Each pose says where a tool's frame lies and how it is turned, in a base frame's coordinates. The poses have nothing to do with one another.
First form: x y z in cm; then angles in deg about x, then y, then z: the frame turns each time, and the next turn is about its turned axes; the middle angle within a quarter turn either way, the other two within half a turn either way.
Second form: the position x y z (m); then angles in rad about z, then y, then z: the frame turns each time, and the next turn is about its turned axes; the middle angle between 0 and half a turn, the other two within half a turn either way. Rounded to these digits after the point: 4 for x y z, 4 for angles.
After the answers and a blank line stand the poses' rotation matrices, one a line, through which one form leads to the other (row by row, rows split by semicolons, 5 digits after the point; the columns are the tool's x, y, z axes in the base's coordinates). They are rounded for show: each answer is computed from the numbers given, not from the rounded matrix.
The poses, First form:
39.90 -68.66 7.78 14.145 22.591 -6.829
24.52 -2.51 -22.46 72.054 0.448 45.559
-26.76 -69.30 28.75 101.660 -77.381 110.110
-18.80 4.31 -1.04 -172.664 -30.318 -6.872
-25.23 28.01 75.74 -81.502 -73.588 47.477
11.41 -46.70 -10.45 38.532 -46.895 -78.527
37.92 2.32 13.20 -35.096 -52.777 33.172
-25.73 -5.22 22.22 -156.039 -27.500 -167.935
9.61 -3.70 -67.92 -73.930 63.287 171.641
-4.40 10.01 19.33 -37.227 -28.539 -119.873
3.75 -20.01 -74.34 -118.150 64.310 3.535
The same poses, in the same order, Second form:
0.3990 -0.6866 0.0778 -0.5311 0.4617 0.4614
0.2452 -0.0251 -0.2246 -1.5626 1.2576 2.3634
-0.2676 -0.6930 0.2875 -2.9258 1.6150 -2.9893
-0.1880 0.0431 -0.0104 2.9266 2.5986 -0.3697
-0.2523 0.2801 0.7574 2.8581 1.5290 -0.8845
0.1141 -0.4670 -0.1045 -2.6137 1.0068 0.9423
0.3792 0.0232 0.1320 2.7298 1.0530 -1.8396
-0.2573 -0.0522 0.2222 2.4791 2.5159 2.5859
0.0961 -0.0370 -0.6792 0.4504 1.4460 1.6768
-0.0440 0.1001 0.1933 2.3030 0.7961 2.0589
0.0375 -0.2001 -0.7434 0.4012 1.7768 -1.9584

0.91672 0.10978 0.38415; -0.02209 0.97396 -0.22563; -0.39892 0.19835 0.89528
0.70015 -0.71395 0.00782; 0.22520 0.21043 -0.95132; 0.67755 0.66783 0.30811
-0.07511 -0.20515 -0.97584; 0.13881 0.96693 -0.21396; 0.98747 -0.15153 -0.04415
0.85704 0.10329 -0.50480; 0.18267 -0.97698 0.11022; -0.48179 -0.18668 -0.85617
0.19097 -0.20824 -0.95925; 0.75014 -0.59934 0.27944; -0.63311 -0.77294 0.04175
0.13592 0.66968 -0.73010; -0.85710 -0.29013 -0.42569; -0.49690 0.68363 0.53455
0.50634 -0.33098 -0.79629; 0.83089 0.43435 0.34780; 0.23075 -0.83773 0.49494
-0.86742 0.18540 -0.46175; 0.00763 0.93283 0.36023; 0.49752 0.30895 -0.81057
-0.44475 -0.06535 0.89327; 0.88949 -0.14909 0.43196; 0.10495 0.98666 0.12443
-0.43756 0.76177 -0.47776; -0.83441 -0.14597 0.53147; 0.33512 0.63119 0.69949
0.43268 -0.02673 0.90115; -0.82214 -0.42189 0.38223; 0.36997 -0.90625 -0.20452

